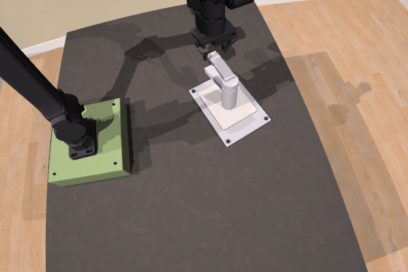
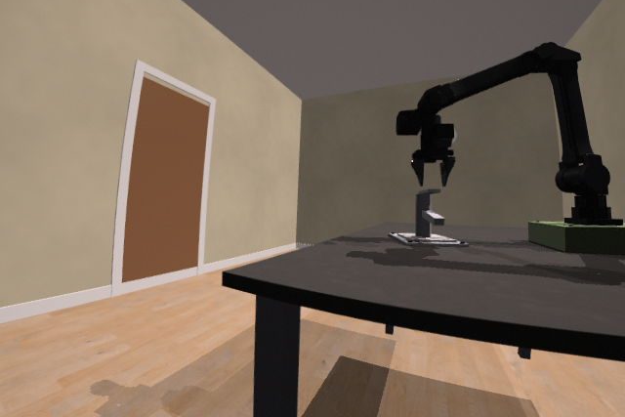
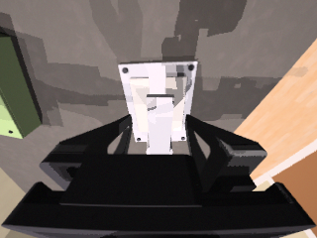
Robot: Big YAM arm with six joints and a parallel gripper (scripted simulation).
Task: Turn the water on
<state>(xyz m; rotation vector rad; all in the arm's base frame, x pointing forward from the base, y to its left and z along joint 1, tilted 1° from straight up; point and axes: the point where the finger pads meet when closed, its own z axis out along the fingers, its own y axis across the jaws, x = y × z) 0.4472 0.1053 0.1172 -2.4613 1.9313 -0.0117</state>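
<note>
Now: the lever 3 cm to the right of my hand, 2 cm below it and 1 cm ahead of it. From my hand the other things lie so: grey tap: 8 cm below, 6 cm to the right, 2 cm ahead.
</note>
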